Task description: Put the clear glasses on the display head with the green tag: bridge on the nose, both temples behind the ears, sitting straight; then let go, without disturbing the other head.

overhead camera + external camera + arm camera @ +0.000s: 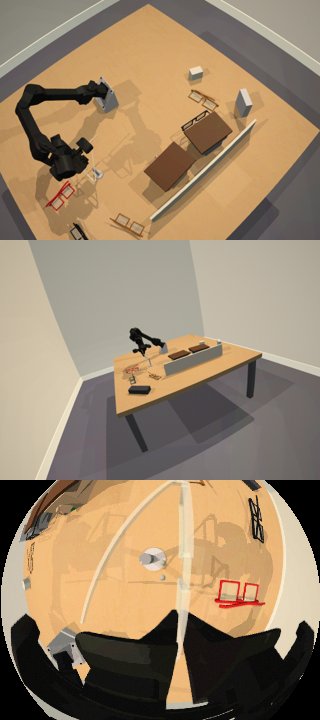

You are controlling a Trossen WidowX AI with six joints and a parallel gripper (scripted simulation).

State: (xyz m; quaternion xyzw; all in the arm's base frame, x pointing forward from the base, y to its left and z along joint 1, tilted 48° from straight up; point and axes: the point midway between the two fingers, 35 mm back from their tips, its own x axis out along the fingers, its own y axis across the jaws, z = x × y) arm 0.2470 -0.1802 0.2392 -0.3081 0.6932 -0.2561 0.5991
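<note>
The peg stand lies 80 mm below my gripper tip, 40 mm to the left of it and 40 mm ahead of it. From my gripper tip the other things lie so: white wall 380 mm to the left, 360 mm ahead, 50 mm below; then black box 440 mm ahead, 170 mm to the right, 90 mm below; then display head 270 mm to the left, 220 mm ahead, 50 mm below.
</note>
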